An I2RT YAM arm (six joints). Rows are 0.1 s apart.
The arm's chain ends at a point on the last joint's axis. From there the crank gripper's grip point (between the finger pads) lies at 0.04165 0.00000 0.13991 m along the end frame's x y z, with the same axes.
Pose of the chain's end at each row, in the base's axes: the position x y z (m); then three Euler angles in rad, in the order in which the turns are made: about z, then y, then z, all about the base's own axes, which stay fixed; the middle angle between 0 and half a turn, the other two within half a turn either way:
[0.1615 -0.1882 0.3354 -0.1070 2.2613 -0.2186]
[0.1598 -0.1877 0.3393 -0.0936 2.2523 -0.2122]
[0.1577 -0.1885 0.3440 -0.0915 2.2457 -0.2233]
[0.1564 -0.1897 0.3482 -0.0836 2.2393 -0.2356]
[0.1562 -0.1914 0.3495 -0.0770 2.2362 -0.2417]
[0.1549 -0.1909 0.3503 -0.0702 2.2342 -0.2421]
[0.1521 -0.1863 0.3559 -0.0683 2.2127 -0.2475]
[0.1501 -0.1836 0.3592 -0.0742 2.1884 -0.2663]
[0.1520 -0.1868 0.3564 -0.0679 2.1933 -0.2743]
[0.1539 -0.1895 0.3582 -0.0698 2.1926 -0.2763]
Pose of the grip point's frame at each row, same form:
[0.2401 -0.2102 0.2144 -0.1070 2.2613 -0.2186]
[0.2397 -0.2089 0.2190 -0.0936 2.2523 -0.2122]
[0.2381 -0.2107 0.2242 -0.0915 2.2457 -0.2233]
[0.2373 -0.2127 0.2289 -0.0836 2.2393 -0.2356]
[0.2374 -0.2147 0.2305 -0.0770 2.2362 -0.2417]
[0.2364 -0.2140 0.2314 -0.0702 2.2342 -0.2421]
[0.2359 -0.2104 0.2389 -0.0683 2.2127 -0.2475]
[0.2361 -0.2103 0.2443 -0.0742 2.1884 -0.2663]
[0.2373 -0.2137 0.2411 -0.0679 2.1933 -0.2743]
[0.2392 -0.2167 0.2429 -0.0698 2.1926 -0.2763]

